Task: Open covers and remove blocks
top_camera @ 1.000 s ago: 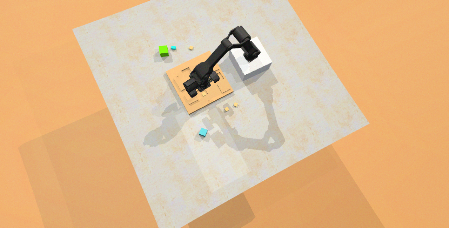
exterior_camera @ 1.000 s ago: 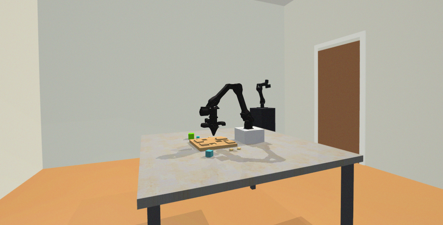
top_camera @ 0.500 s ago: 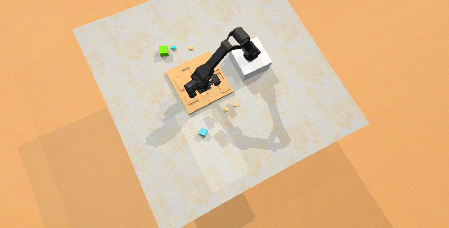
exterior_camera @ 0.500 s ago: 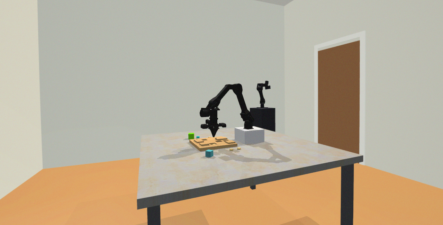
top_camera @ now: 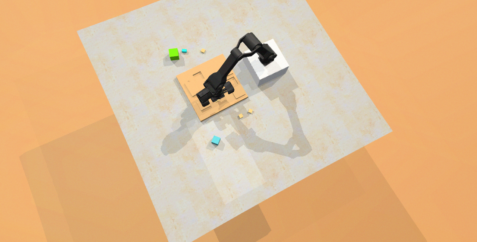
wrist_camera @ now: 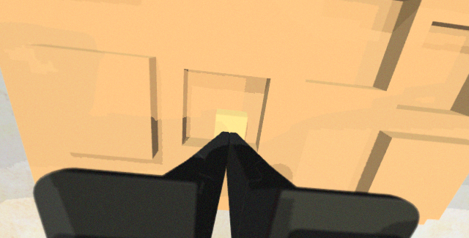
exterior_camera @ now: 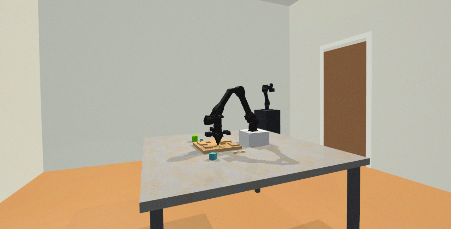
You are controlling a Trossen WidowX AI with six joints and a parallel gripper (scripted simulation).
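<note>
The tan puzzle board is 60 mm to the right of my gripper tip, 30 mm behind it and 10 mm below it. The rest, counted from my gripper tip: small cyan block (350 mm to the right, 30 mm below, 20 mm behind); green cube (360 mm to the right, 40 mm ahead, 10 mm below); cyan cube (180 mm to the left, 130 mm ahead, 20 mm below).
</note>
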